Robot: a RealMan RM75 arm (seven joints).
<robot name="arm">
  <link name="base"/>
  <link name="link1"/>
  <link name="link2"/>
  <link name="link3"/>
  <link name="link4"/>
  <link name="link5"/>
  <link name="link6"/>
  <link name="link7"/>
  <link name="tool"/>
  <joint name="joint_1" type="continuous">
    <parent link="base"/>
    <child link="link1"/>
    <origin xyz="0 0 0.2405" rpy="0 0 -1.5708"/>
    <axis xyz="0 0 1"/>
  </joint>
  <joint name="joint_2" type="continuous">
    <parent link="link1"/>
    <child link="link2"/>
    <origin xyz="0 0 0" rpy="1.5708 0 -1.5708"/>
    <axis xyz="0 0 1"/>
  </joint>
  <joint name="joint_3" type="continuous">
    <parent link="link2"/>
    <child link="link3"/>
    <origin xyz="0 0.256 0" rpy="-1.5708 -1.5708 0"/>
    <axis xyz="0 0 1"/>
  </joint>
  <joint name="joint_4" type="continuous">
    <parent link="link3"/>
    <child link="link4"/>
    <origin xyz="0 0 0" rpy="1.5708 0 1.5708"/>
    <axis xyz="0 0 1"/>
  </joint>
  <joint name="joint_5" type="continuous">
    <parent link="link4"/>
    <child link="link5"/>
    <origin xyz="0 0.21 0" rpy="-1.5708 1.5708 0"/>
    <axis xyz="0 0 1"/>
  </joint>
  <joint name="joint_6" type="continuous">
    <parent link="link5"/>
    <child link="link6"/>
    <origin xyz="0 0 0" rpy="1.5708 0 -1.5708"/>
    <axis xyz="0 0 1"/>
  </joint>
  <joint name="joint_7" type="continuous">
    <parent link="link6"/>
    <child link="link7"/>
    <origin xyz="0 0.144 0" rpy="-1.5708 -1.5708 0"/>
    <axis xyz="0 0 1"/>
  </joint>
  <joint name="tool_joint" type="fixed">
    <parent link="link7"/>
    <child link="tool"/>
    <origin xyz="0 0 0" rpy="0 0 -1.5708"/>
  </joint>
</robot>
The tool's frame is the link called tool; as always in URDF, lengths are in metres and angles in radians. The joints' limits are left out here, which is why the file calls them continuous.
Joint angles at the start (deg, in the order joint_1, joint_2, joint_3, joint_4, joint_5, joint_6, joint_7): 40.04 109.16 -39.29 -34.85 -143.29 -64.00 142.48
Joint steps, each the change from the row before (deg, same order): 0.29 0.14 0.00 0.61 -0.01 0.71 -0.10; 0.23 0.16 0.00 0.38 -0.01 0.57 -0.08; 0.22 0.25 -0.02 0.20 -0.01 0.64 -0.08; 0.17 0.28 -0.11 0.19 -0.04 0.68 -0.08; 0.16 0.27 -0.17 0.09 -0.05 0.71 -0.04; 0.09 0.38 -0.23 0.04 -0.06 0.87 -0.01; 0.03 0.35 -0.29 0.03 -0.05 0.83 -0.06; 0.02 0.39 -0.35 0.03 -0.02 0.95 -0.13; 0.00 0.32 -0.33 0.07 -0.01 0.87 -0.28; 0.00 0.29 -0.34 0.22 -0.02 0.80 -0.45; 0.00 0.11 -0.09 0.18 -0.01 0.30 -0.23; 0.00 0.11 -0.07 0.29 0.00 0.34 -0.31; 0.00 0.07 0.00 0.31 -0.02 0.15 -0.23; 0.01 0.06 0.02 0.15 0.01 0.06 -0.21; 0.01 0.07 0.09 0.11 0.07 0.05 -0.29; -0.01 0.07 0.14 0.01 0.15 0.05 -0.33
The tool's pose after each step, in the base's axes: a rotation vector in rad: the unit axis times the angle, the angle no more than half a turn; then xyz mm. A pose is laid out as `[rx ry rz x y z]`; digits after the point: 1 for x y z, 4 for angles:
[-1.9363 1.6507 0.1542 323.7 410.4 66.3]
[-1.9357 1.6484 0.1558 323.0 411.5 64.2]
[-1.9350 1.6431 0.1586 321.8 412.8 62.0]
[-1.9345 1.6374 0.1591 321.0 413.9 59.5]
[-1.9334 1.6297 0.1591 320.1 415.2 57.5]
[-1.9307 1.6218 0.1589 319.4 416.2 54.8]
[-1.9286 1.6133 0.1570 319.1 416.9 52.3]
[-1.9270 1.6026 0.1548 318.7 417.6 49.5]
[-1.9271 1.5906 0.1511 318.7 418.2 47.1]
[-1.9306 1.5786 0.1445 318.9 418.3 44.2]
[-1.9324 1.5753 0.1415 319.3 418.0 42.8]
[-1.9348 1.5724 0.1379 319.8 417.6 41.0]
[-1.9373 1.5733 0.1346 320.5 416.8 39.3]
[-1.9402 1.5727 0.1332 320.6 416.4 38.3]
[-1.9433 1.5711 0.1339 320.5 416.2 37.5]
[-1.9456 1.5683 0.1375 320.3 416.2 37.1]

